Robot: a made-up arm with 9 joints.
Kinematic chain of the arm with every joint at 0, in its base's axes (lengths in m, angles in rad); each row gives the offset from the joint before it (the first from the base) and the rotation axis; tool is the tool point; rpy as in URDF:
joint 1: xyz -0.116 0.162 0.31 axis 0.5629 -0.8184 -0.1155
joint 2: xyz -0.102 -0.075 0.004 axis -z
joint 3: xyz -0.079 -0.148 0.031 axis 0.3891 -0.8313 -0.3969
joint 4: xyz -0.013 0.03 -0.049 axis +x
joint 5: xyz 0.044 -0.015 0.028 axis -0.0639 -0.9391 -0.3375
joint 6: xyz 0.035 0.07 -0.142 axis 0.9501 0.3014 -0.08
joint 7: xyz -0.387 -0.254 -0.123 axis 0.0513 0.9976 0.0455
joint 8: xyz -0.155 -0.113 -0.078 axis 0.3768 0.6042 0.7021
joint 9: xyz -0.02 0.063 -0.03 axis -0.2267 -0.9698 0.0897
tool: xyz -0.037 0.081 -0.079 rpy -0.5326 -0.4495 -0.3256
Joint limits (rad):
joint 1: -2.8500..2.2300
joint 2: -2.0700..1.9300
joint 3: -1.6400..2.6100
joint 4: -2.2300..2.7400
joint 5: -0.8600..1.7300
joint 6: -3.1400..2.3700
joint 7: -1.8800..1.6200
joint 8: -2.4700..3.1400
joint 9: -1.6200..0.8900
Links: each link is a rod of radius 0.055 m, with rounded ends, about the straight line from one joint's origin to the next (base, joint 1, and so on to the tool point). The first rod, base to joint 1, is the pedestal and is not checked.
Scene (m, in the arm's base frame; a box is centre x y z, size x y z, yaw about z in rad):
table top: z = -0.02
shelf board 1: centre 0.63 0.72 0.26 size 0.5 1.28 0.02 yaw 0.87
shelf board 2: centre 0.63 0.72 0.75 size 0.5 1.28 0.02 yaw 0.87
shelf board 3: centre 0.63 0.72 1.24 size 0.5 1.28 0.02 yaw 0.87
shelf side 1: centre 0.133 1.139 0.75 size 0.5 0.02 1 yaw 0.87
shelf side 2: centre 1.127 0.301 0.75 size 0.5 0.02 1 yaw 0.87
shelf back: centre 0.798 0.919 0.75 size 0.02 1.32 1 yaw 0.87
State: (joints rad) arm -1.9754 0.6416 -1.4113 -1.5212 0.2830 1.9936 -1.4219 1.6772 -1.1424
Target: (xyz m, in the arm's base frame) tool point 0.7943 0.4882 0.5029
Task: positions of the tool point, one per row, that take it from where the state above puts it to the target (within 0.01 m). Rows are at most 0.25 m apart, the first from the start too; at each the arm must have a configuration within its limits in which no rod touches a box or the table.
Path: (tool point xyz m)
1: 0.5292 0.4635 0.9559
2: 0.5729 0.2854 0.8697
3: 0.6131 0.2483 0.6871
4: 0.5869 0.2424 0.5029
5: 0.6872 0.2661 0.5197
6: 0.7636 0.3508 0.5284
7: 0.7943 0.4882 0.5029

